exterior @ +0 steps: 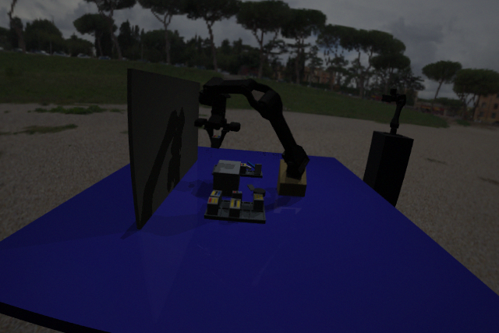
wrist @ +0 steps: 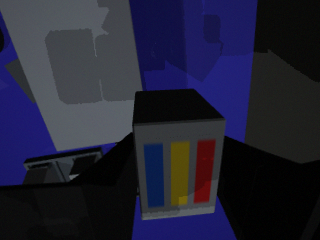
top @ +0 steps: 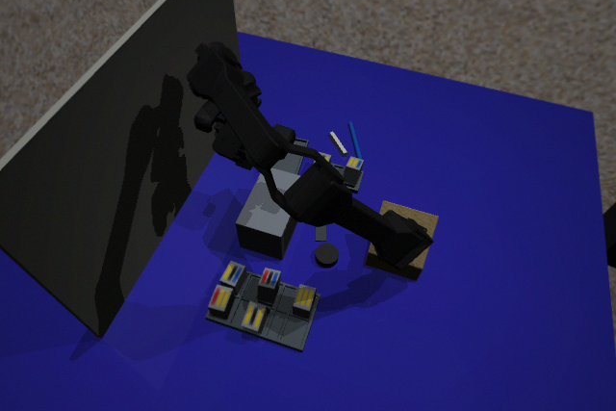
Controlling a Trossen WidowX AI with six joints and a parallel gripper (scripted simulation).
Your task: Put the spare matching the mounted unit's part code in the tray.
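Right now my gripper tip is 1 cm short of the dark tray, 17 cm to the left of it and 18 cm above it. From my gripper tip the other things lie so: black panel (16 cm ahead, 5 cm to the left, 4 cm above); then disc (21 cm behind, 4 cm to the left, 17 cm below); then grey box unit (7 cm behind, 3 cm to the left, 13 cm below).
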